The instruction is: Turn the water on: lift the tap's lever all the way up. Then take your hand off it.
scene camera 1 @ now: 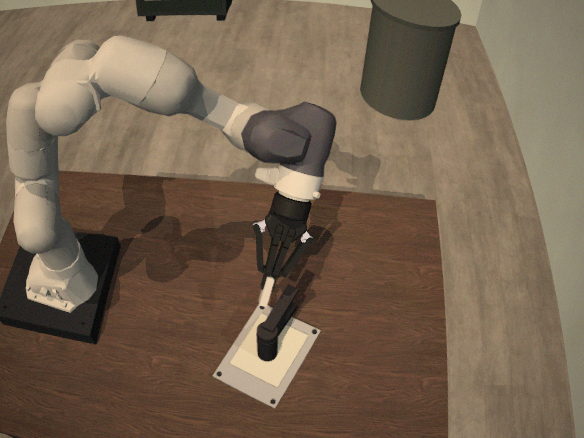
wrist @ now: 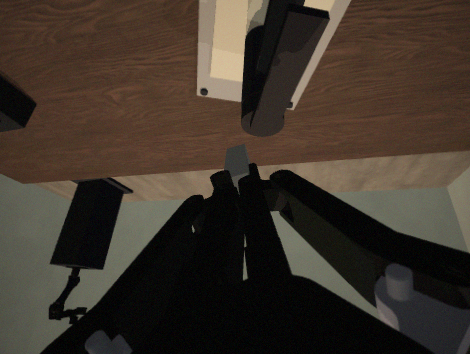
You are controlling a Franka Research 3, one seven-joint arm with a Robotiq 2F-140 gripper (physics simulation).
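Note:
The dark tap stands upright on a pale plate. Its flat lever runs out from the top of the post, low and close along the spout, toward the upper right in the scene view. My gripper is shut and empty, pointing down toward the table. In the scene view its pale fingertips are just left of the lever's free part, over the plate's upper corner. The wrist view shows a gap between the fingertips and the tap. The exact height of the tips against the lever is hard to tell.
The wooden table carries the plate and the black arm base. A grey-green bin stands on the floor beyond the table. A dark piece of furniture is at the scene view's top edge.

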